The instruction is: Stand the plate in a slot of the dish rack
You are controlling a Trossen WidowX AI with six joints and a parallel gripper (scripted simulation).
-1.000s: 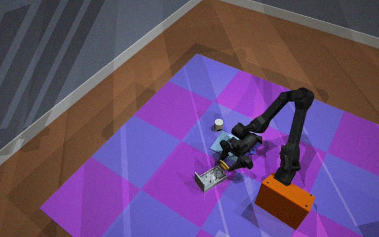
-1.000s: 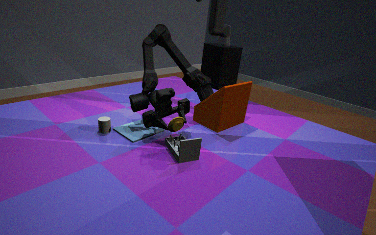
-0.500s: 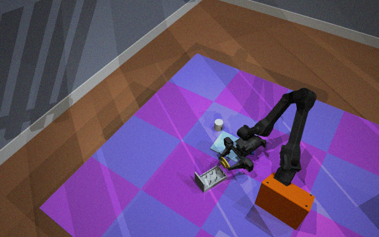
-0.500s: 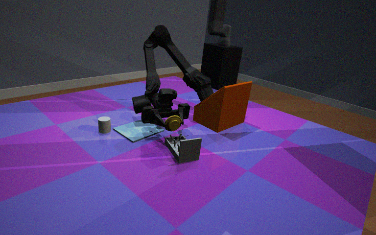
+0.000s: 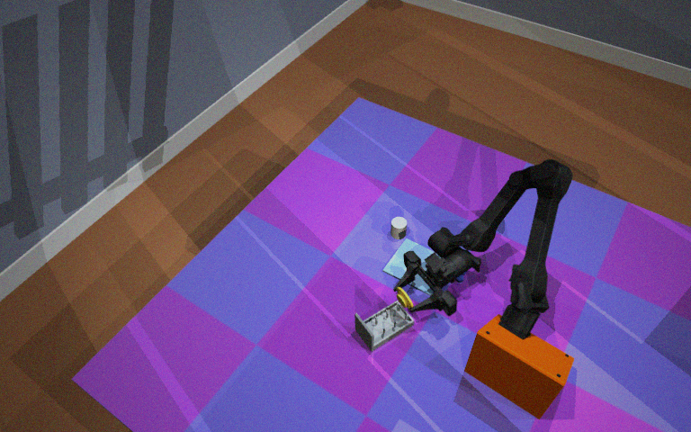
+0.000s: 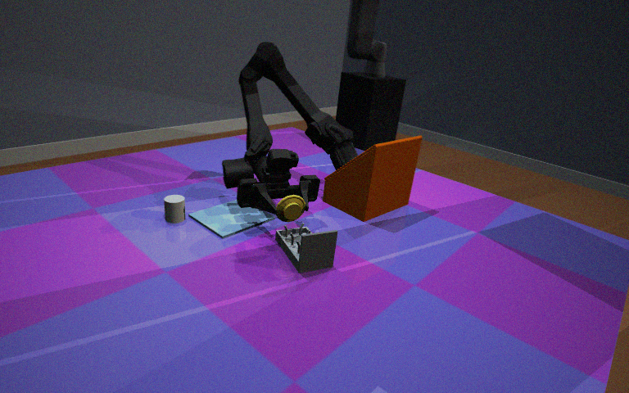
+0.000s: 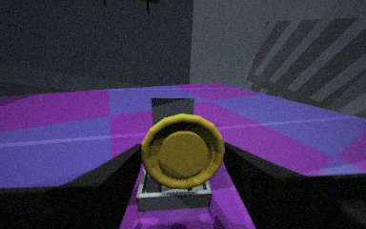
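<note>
Right now my gripper tip is 1 cm short of the grey dish rack, 6 cm to the right of it and 5 cm above it. The rest, counted from my gripper tip: blue spoon: 5 cm behind, 21 cm to the right, 7 cm below; yellow plate: 1 cm to the right; cup: 17 cm ahead, 20 cm to the right, 5 cm below.
</note>
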